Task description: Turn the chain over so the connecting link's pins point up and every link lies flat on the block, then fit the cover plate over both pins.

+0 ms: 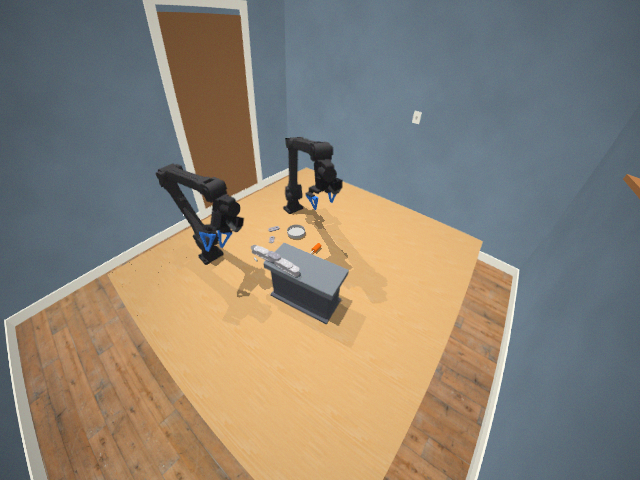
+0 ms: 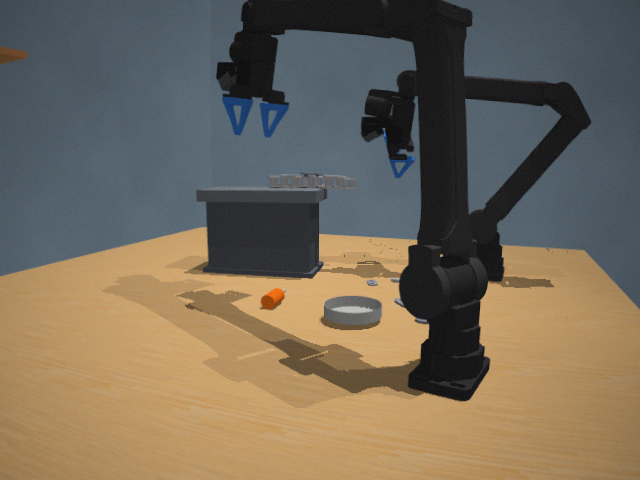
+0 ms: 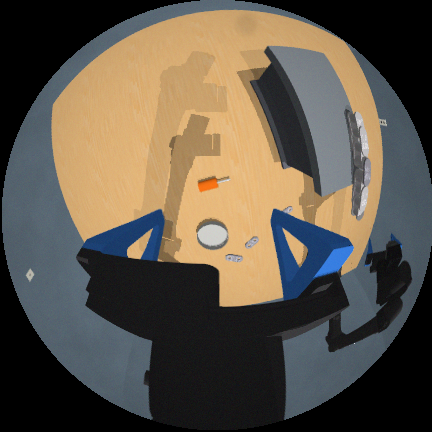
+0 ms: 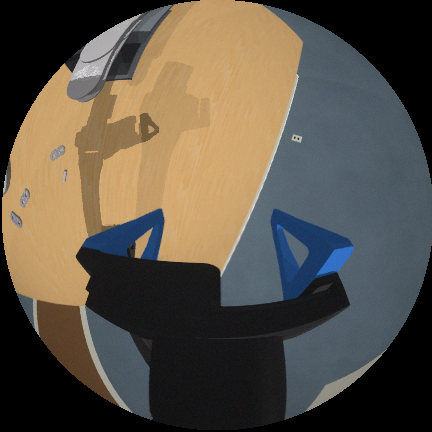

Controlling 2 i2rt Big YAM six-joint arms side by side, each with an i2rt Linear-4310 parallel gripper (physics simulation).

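Places are measured from the left arm's base along level axes (x back, y right, z up), in metres.
Where they show: left gripper, between the fingertips: point(image 1: 323, 206) point(image 2: 252, 136) point(image 3: 216, 214); right gripper, between the fingertips: point(image 1: 214, 249) point(image 2: 395, 167) point(image 3: 380, 236) point(image 4: 217, 214); left arm's base, origin of its link: point(image 1: 293, 208) point(image 2: 450, 377); right arm's base, origin of its link: point(image 1: 211, 255).
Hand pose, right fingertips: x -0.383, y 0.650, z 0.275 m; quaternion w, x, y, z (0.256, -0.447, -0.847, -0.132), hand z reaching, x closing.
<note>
Each offset is from my right fingertips to the top centre of the thing. Level surfaces: height alone.
The pale chain @(dy -0.204, dx -0.224, dz -0.020 m) point(image 1: 288, 266) point(image 2: 294, 180) point(image 3: 364, 145) point(image 4: 92, 65) lies along the edge of the dark grey block @(dy -0.272, dx -0.260, dz -0.055 m) point(image 1: 320, 273) point(image 2: 263, 237) point(image 3: 320, 100), one end jutting past it. A darker grey link @(dy -0.186, dx -0.162, dz -0.013 m) point(image 1: 274, 255) point(image 3: 367, 170) shows near its middle; its pins cannot be made out. Small loose link-shaped pieces @(dy -0.248, dx +0.056, dz -0.272 m) point(image 1: 273, 228) point(image 2: 372, 282) point(image 3: 252, 242) point(image 4: 57, 152) lie on the table; I cannot tell which is the cover plate. My left gripper point(image 1: 323, 205) point(image 2: 253, 135) point(image 3: 216, 214) is open and empty, high above the table. My right gripper point(image 1: 215, 248) point(image 4: 217, 214) is open and empty, raised beyond the chain's overhanging end.
A round grey dish @(dy -0.508, dx +0.147, dz -0.243 m) point(image 1: 296, 237) point(image 2: 352, 316) stands on the table @(dz -0.275 m) point(image 1: 289, 382) point(image 2: 155, 428) near the loose pieces. An orange-handled tool @(dy -0.500, dx -0.040, dz -0.245 m) point(image 1: 316, 247) point(image 2: 272, 298) point(image 3: 208, 184) lies between the dish and the block. A small bar @(dy -0.206, dx +0.101, dz -0.265 m) point(image 4: 65, 175) lies near the loose pieces.
</note>
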